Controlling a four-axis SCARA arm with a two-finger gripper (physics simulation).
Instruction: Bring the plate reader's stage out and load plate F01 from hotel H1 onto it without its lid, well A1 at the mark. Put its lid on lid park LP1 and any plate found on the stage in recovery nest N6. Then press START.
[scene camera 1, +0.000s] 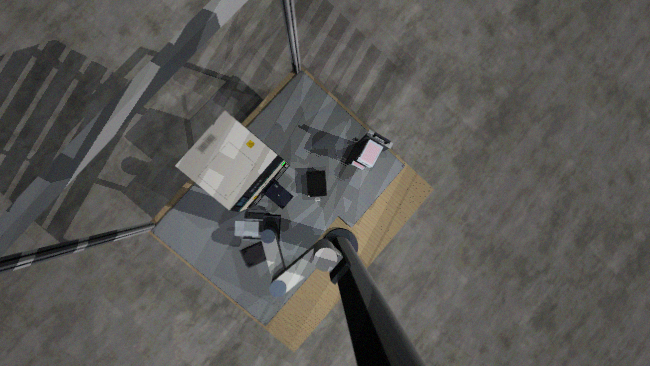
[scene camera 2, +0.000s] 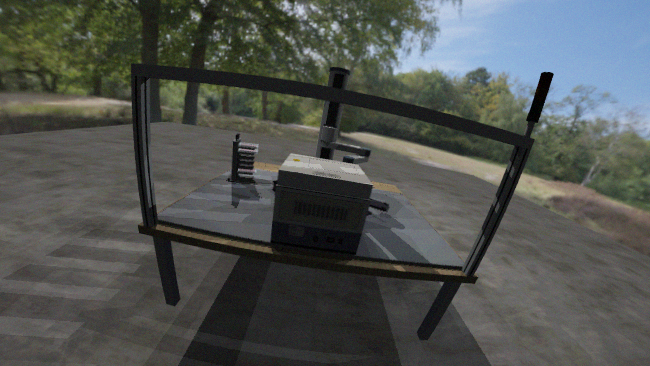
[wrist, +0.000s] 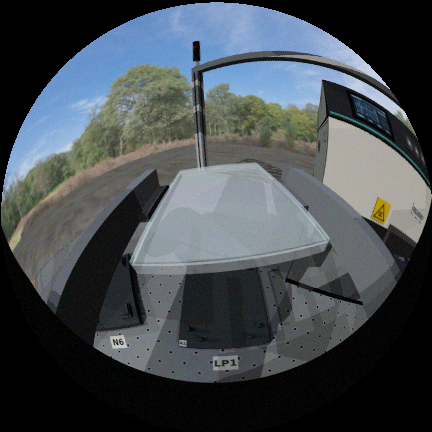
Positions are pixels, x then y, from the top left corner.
Scene:
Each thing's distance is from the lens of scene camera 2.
perforated deck (scene camera 2: 238, 208): 115 cm

